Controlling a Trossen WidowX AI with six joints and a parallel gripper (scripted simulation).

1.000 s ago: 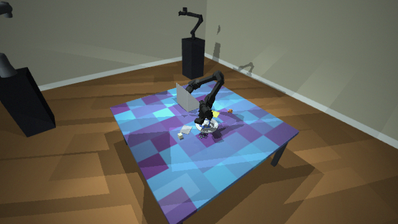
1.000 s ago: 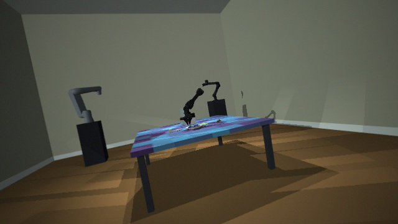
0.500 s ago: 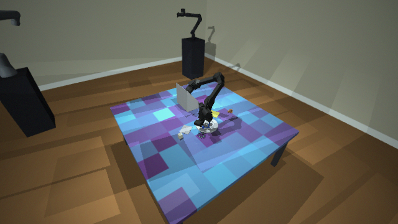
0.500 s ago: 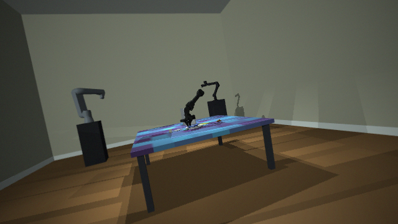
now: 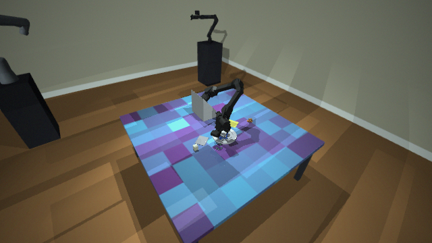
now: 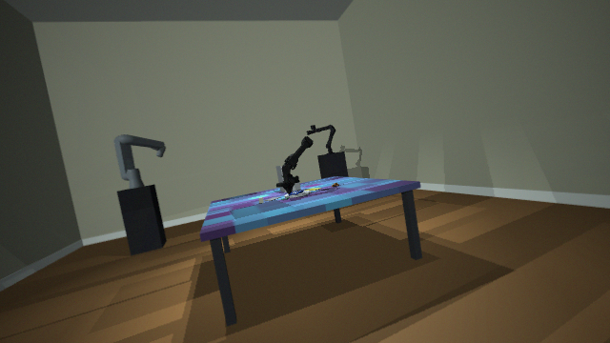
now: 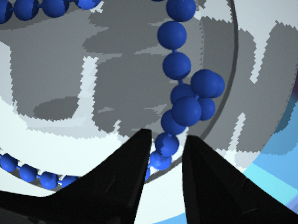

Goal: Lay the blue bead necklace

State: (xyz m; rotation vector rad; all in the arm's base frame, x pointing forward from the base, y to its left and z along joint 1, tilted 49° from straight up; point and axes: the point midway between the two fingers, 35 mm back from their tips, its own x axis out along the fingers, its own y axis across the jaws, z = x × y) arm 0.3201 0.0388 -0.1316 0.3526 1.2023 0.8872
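My gripper tip is 6 cm to the right of the round white bead board and 1 cm above it. The rest, counted from my gripper tip: cream cube: 22 cm to the right, 1 cm behind; then yellow patch: 22 cm to the left, 9 cm behind, 1 cm below; then flat grey square: 12 cm to the right, 6 cm behind, 1 cm below.
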